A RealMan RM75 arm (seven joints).
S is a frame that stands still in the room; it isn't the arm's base.
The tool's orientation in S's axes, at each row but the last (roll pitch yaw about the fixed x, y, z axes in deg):
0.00 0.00 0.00
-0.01 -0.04 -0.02
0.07 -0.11 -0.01
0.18 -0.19 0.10
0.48 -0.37 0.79
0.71 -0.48 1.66
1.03 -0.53 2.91
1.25 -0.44 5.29
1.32 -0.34 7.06
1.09 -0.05 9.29
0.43 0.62 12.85
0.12 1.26 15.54
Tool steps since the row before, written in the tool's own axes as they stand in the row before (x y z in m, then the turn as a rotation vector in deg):
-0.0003 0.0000 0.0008 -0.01 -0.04 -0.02
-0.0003 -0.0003 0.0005 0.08 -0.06 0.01
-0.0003 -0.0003 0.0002 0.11 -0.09 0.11
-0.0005 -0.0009 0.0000 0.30 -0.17 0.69
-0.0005 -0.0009 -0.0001 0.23 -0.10 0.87
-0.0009 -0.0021 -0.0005 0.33 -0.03 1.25
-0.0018 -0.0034 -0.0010 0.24 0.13 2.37
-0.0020 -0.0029 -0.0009 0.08 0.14 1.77
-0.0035 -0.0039 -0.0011 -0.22 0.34 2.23
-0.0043 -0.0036 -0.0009 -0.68 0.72 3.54
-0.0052 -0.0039 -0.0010 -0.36 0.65 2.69
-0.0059 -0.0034 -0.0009 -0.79 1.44 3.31
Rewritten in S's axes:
-0.0003 0.0000 0.0008 -0.01 -0.04 -0.02
-0.0003 -0.0003 0.0005 0.08 -0.06 0.01
-0.0003 -0.0003 0.0002 0.11 -0.09 0.11
-0.0005 -0.0009 0.0000 0.30 -0.17 0.69
-0.0005 -0.0009 -0.0001 0.23 -0.10 0.87
-0.0008 -0.0021 -0.0005 0.32 -0.04 1.25
-0.0016 -0.0035 -0.0011 0.21 0.10 2.37
-0.0017 -0.0031 -0.0010 0.06 0.11 1.77
-0.0030 -0.0043 -0.0012 -0.27 0.26 2.24
-0.0037 -0.0042 -0.0010 -0.78 0.53 3.55
-0.0042 -0.0050 -0.0010 -0.46 0.54 2.70
-0.0048 -0.0049 -0.0008 -1.07 1.19 3.33

